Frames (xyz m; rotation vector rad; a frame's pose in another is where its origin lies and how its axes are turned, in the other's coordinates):
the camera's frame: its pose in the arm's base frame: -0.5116 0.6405 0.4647 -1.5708 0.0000 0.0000
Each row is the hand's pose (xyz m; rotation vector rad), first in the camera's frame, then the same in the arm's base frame.
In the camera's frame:
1: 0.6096 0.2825 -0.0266 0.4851 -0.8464 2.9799
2: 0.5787 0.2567 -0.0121 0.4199 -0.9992 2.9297
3: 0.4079 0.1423 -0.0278 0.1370 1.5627 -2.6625
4: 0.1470 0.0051 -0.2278 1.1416 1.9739 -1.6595
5: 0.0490 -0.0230 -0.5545 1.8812 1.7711 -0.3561
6: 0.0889 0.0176 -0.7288 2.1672 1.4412 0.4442
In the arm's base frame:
1: 0.0980 0.6139 0.1822 0.3149 1.4128 2.5337
2: 0.0671 0.6284 0.2080 0.2621 1.2907 2.6268
3: -0.1037 0.6127 0.3224 0.0402 -0.7664 -2.9442
4: -0.3646 0.4127 0.4596 0.4294 0.1972 -2.2795
5: -0.4626 0.0860 0.4877 0.6866 0.8313 -1.2498
6: -0.4227 -0.0883 0.4471 0.8494 1.0740 -0.5679

